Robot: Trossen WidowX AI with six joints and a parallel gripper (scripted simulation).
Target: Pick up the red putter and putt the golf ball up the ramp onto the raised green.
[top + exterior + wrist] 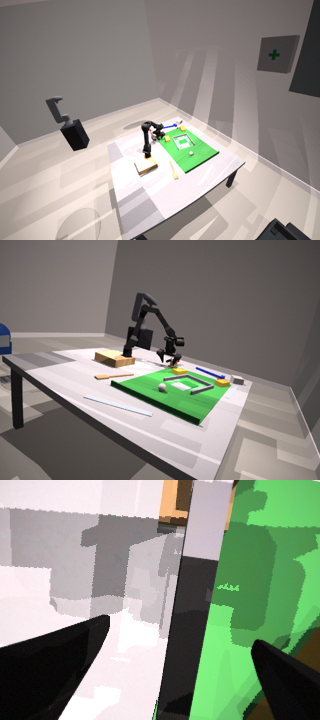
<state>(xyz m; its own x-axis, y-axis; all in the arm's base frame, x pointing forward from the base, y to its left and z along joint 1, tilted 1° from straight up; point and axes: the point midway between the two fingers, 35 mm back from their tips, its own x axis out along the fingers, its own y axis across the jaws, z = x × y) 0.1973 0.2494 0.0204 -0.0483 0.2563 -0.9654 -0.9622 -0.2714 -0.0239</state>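
Right now my gripper tip is 1 cm short of the wooden spatula, 52 cm to the left of it and 3 cm above it. Also, from my gripper tip: wooden stand 4 cm behind, 13 cm to the left; then blue stick 24 cm ahead, 28 cm to the left, 2 cm below; then green mat 28 cm ahead, 20 cm to the right, 3 cm below.
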